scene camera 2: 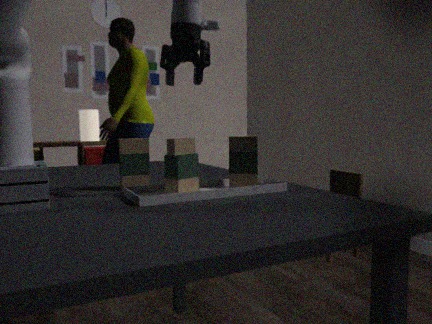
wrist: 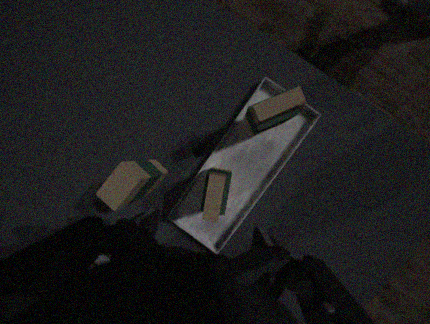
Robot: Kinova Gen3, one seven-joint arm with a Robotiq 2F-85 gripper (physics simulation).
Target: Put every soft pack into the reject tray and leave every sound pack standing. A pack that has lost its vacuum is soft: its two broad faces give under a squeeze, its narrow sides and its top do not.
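Places are measured from the arm's base along level axes (x ahead, y left, z up), in millimetres.
Pixels of known places: gripper, fingertip midpoint: [scene camera 2: 183, 85] [wrist: 205, 228]; arm's base at its link origin: [scene camera 2: 12, 165].
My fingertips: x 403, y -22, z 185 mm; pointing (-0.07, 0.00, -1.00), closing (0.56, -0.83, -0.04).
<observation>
Ahead of a thing's pixels: the offset from my fingertips to its top centre. Level surfaces: height alone.
Three tan packs with green bands stand upright. One pack {dx -8, dy +0, dz -133 mm} [scene camera 2: 181, 166] [wrist: 215, 194] stands in the near end of the pale reject tray {dx +56, dy -9, dz -255 mm} [scene camera 2: 215, 194] [wrist: 270, 162]. A second pack {dx +173, dy +28, dz -133 mm} [scene camera 2: 243, 161] [wrist: 276, 107] stands at the tray's far end, turned at an angle to the first. A third pack {dx -112, dy +135, dz -136 mm} [scene camera 2: 134, 163] [wrist: 127, 184] stands on the table outside the tray, at the left in both views. My gripper [scene camera 2: 184, 81] [wrist: 205, 228] is open and empty, high above the near pack in the tray. Its dark fingers show at the bottom of the wrist view.
The dark table {dz -277 mm} [scene camera 2: 200, 230] [wrist: 100, 75] carries the tray and packs; its edge crosses the upper right of the wrist view. The arm's base [scene camera 2: 24, 186] is at the left. A person in a yellow top [scene camera 2: 131, 90] stands behind the table. A chair back [scene camera 2: 345, 183] is at the right.
</observation>
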